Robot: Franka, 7 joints.
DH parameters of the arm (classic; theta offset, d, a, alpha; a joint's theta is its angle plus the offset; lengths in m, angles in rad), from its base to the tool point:
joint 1: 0 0.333 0 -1.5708
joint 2: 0 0 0 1.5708
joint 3: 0 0.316 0.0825 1.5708
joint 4: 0 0 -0.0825 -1.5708
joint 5: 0 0.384 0 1.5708
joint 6: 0 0 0.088 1.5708
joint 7: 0 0.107 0 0
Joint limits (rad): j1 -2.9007..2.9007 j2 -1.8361..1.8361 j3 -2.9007..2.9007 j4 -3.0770..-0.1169 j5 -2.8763..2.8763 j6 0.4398..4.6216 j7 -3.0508..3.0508
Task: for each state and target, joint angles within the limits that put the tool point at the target. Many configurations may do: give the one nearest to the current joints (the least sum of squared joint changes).
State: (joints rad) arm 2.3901 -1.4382 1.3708 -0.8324 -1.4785 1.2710 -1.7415
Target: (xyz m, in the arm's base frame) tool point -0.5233 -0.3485 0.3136
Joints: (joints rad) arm 1.5890 -1.6738 1.7737 -1.6042 -1.2178 1.2367 -1.7415
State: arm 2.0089 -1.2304 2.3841 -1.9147 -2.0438 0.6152 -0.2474
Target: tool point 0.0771 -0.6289 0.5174
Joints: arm 2.3425 -0.8558 2.2958 -1.4842 -2.1596 0.6063 -0.2474
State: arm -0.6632 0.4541 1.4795 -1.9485 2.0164 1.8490 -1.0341
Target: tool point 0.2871 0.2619 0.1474
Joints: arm -0.5938 0.6892 1.0051 -2.6378 1.9915 2.1042 -1.0341
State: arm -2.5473 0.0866 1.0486 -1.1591 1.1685 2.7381 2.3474
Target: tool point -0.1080 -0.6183 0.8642
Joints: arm -2.4128 0.3742 1.0377 -1.0070 1.1407 2.6910 2.3474
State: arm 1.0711 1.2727 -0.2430 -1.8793 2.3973 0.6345 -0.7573
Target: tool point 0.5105 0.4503 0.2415
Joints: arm 0.8752 0.9998 -0.4066 -1.5545 2.5260 0.7545 -0.7573
